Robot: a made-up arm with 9 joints. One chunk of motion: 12 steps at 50 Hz.
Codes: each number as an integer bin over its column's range. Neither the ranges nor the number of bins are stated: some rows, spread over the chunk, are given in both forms.
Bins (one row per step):
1: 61 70 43 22 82 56 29 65 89
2: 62 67 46 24 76 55 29 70 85
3: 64 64 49 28 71 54 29 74 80
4: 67 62 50 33 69 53 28 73 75
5: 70 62 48 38 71 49 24 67 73
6: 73 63 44 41 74 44 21 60 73
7: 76 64 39 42 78 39 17 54 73
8: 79 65 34 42 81 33 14 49 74
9: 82 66 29 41 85 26 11 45 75
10: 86 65 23 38 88 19 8 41 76
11: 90 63 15 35 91 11 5 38 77
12: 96 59 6 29 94 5 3 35 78
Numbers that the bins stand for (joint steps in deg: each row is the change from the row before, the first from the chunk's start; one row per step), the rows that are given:
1: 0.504 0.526 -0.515 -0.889 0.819 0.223 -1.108 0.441 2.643
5: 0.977 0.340 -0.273 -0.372 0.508 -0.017 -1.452 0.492 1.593
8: 1.449 0.410 -0.952 -0.242 0.791 -0.567 -2.138 0.037 1.659
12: 2.342 0.271 -2.309 -0.663 1.159 -1.528 -2.894 -0.316 1.921
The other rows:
2: 0.557 0.457 -0.370 -0.824 0.649 0.189 -1.108 0.568 2.381
3: 0.662 0.387 -0.224 -0.695 0.508 0.155 -1.108 0.669 2.053
4: 0.819 0.340 -0.176 -0.533 0.452 0.120 -1.177 0.643 1.724
6: 1.134 0.364 -0.467 -0.275 0.593 -0.189 -1.658 0.315 1.593
7: 1.292 0.387 -0.709 -0.242 0.706 -0.361 -1.932 0.164 1.593
9: 1.607 0.433 -1.194 -0.275 0.904 -0.807 -2.344 -0.064 1.724
10: 1.817 0.410 -1.485 -0.372 0.989 -1.047 -2.551 -0.165 1.790
11: 2.027 0.364 -1.873 -0.469 1.074 -1.322 -2.757 -0.240 1.856

